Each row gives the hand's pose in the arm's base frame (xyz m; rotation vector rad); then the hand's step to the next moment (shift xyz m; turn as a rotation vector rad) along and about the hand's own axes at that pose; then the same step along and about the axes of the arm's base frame.
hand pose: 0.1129 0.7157 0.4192 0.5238 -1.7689 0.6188
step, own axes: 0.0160 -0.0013 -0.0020 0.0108 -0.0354 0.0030
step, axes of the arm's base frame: -0.0020 -0.0003 0.0160 0.0172 -0.0294 0.0148
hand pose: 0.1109 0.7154 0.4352 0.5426 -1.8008 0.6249
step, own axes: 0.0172 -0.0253 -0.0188 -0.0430 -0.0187 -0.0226
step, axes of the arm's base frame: 0.0244 -0.0079 0.0251 0.0407 0.0031 -0.0323
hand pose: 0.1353 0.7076 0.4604 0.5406 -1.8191 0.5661
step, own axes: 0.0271 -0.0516 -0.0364 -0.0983 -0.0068 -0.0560
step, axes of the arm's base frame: 0.0504 -0.0202 0.0422 0.0741 0.0380 -0.0769
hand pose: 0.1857 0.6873 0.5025 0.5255 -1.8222 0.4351
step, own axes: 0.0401 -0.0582 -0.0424 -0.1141 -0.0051 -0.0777
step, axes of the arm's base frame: 0.0550 -0.0311 0.0529 0.0945 0.0532 -0.0855
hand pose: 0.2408 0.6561 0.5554 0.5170 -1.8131 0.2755
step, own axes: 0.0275 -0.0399 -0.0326 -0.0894 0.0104 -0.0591
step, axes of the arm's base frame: 0.0404 -0.0263 0.0330 0.0657 0.0535 -0.0665
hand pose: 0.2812 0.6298 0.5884 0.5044 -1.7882 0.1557
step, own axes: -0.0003 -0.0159 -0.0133 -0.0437 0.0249 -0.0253
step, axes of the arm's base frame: 0.0185 -0.0094 0.0010 0.0207 0.0426 -0.0304
